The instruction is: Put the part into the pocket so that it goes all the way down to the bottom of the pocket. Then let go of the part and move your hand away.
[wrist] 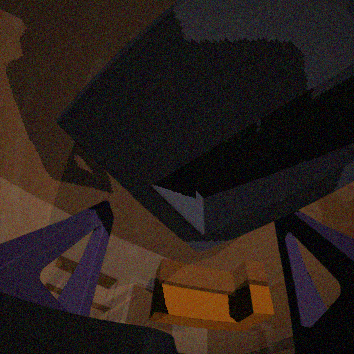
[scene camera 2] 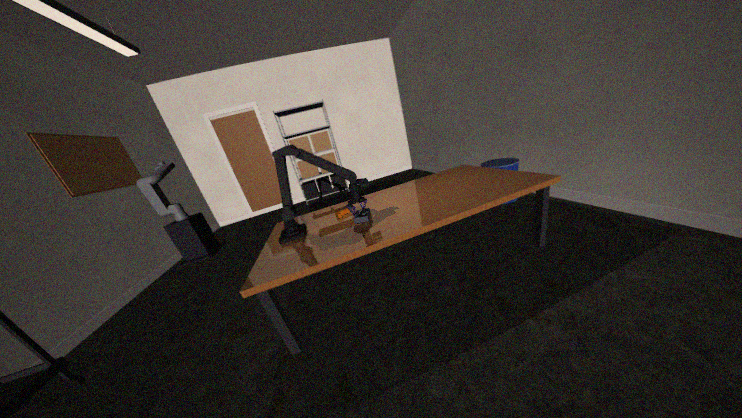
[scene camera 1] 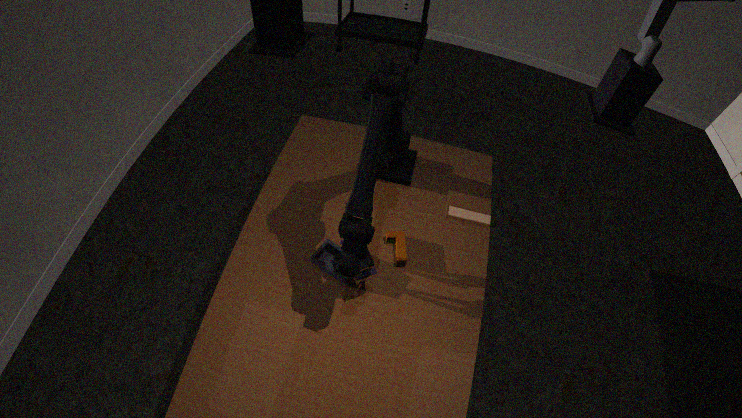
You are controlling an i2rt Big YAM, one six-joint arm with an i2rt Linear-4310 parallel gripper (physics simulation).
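Where they show: gripper, between the fingertips: (wrist: 191,210) (scene camera 2: 358,212); arm's base, origin of its link: (scene camera 2: 293,231) (scene camera 1: 394,162).
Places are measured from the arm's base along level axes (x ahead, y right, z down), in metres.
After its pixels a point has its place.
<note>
The orange L-shaped part (scene camera 1: 397,246) {x 0.354, y -0.090, z 0.000 m} (scene camera 2: 342,212) {x 0.344, y -0.085, z 0.008 m} (wrist: 211,300) {x 0.350, y -0.086, z 0.019 m} lies flat on the table, outside the pocket. The pocket is a dark blue-grey open tray (scene camera 1: 325,256) {x 0.445, y 0.129, z 0.023 m} (scene camera 2: 362,220) {x 0.443, y 0.156, z 0.016 m} (wrist: 158,123) {x 0.491, y 0.056, z -0.008 m} a short way to the part's left in scene camera 1. My gripper (scene camera 1: 357,274) {x 0.449, y 0.014, z 0.012 m} (scene camera 2: 359,210) {x 0.449, y 0.014, z 0.012 m} (wrist: 191,210) {x 0.449, y 0.014, z 0.012 m} hangs low over the tray's near edge and covers much of it in scene camera 1. Its purple fingers stand wide apart with nothing between them. In the wrist view the part lies on the table between and behind the fingers, touching neither.
The wooden table (scene camera 1: 337,353) {x 0.746, y -0.002, z 0.028 m} (scene camera 2: 466,191) {x 1.144, y 0.208, z 0.029 m} carries a thin white strip (scene camera 1: 468,214) near its right edge. A second robot stand (scene camera 1: 626,90) (scene camera 2: 179,230), a shelf rack (scene camera 2: 280,134) and a blue bin (scene camera 2: 500,163) stand on the floor, away from the table.
</note>
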